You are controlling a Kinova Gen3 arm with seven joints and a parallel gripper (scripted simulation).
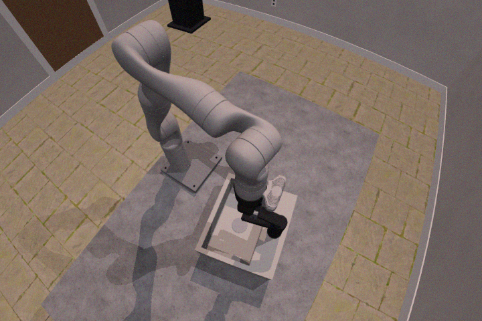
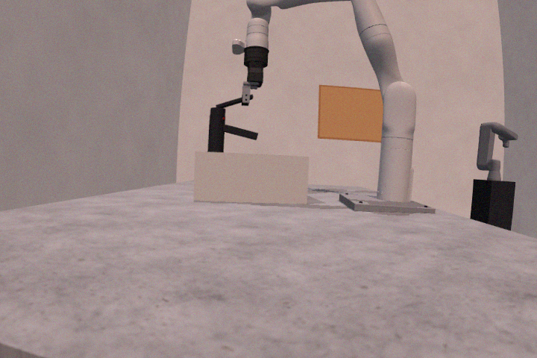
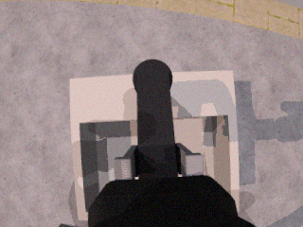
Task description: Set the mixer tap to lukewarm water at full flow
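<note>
The lever lies 30 mm ahead of my hand, 10 mm to the left of it and 10 mm below it. Also, from my hand: black mixer tap 70 mm below, 60 mm ahead, 10 mm to the left; sink basin 260 mm below, 30 mm behind, 10 mm to the right.
</note>
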